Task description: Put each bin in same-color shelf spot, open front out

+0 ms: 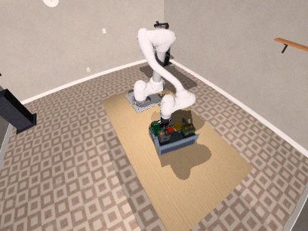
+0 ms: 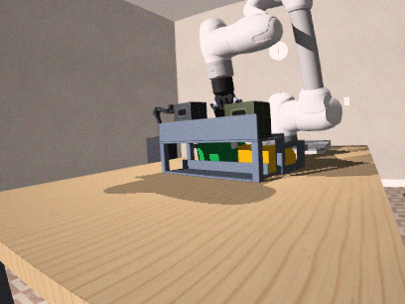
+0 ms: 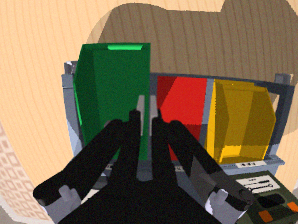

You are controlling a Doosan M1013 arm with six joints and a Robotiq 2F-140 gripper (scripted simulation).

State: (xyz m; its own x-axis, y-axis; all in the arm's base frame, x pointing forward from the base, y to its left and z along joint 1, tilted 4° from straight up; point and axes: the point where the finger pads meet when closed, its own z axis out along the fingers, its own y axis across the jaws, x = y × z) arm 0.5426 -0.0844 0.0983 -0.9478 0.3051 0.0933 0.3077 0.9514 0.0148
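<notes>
My gripper is now 20 mm past the green bin, 40 mm to the left of it and 40 mm above it. From my hand the other things lie so: dark box (120 mm ahead, 90 mm to the right, 70 mm above); then yellow bin (100 mm ahead, 160 mm to the left, 50 mm below).
</notes>
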